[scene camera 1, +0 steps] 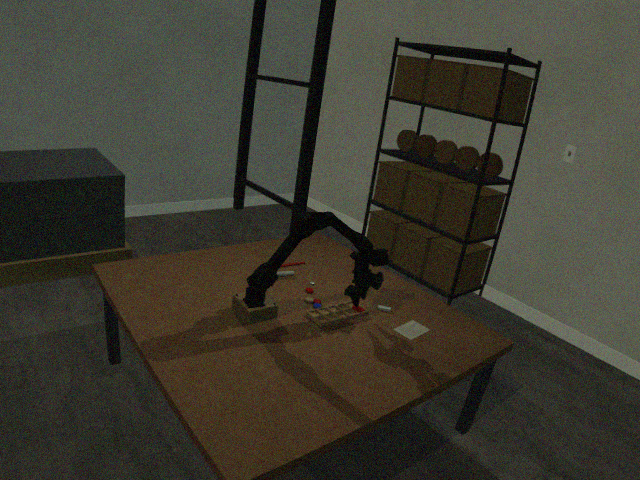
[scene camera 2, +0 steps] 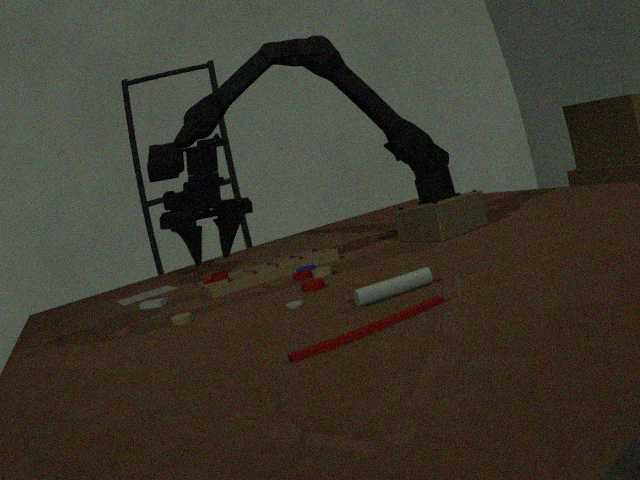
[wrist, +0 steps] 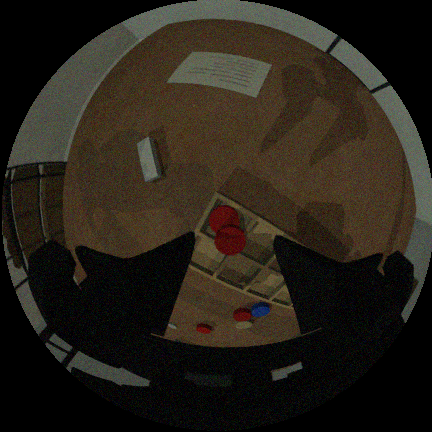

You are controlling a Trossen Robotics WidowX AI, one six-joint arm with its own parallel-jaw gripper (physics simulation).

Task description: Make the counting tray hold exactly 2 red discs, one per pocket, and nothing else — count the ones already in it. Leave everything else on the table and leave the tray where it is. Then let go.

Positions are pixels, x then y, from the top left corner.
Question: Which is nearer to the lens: the wooden counting tray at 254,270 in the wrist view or the flat grey card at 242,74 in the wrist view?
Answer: The wooden counting tray.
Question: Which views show my gripper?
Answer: Scene camera 1, scene camera 2 and the wrist view: all of them.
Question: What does the red rod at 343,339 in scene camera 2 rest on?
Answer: The table.
